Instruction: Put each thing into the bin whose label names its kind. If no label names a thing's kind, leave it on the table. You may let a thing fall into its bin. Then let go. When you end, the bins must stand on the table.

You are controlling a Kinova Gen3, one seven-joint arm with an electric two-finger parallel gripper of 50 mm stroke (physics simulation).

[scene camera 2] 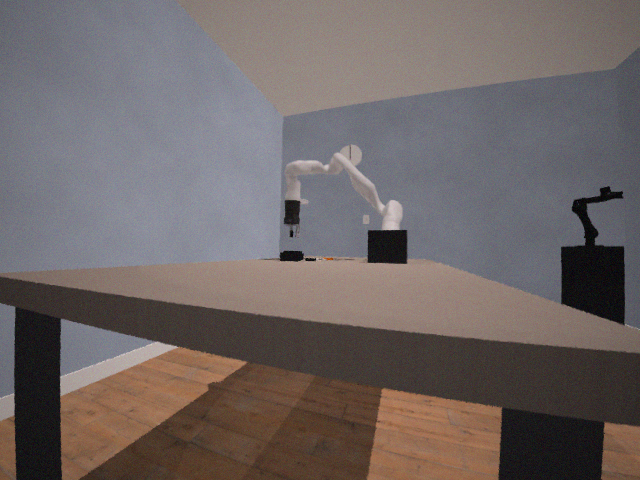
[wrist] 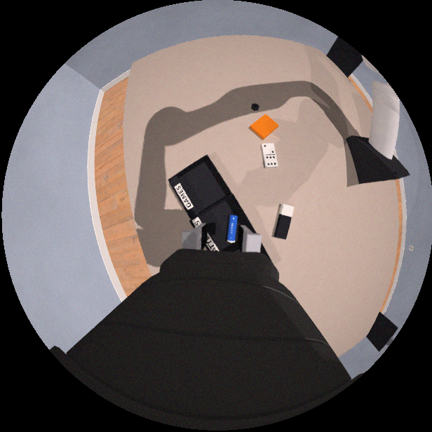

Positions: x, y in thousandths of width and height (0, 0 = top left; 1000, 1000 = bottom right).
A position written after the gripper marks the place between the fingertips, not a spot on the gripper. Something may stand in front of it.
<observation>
In view: the gripper (wrist: 515, 541) and a black bin row (wrist: 464, 436).
</observation>
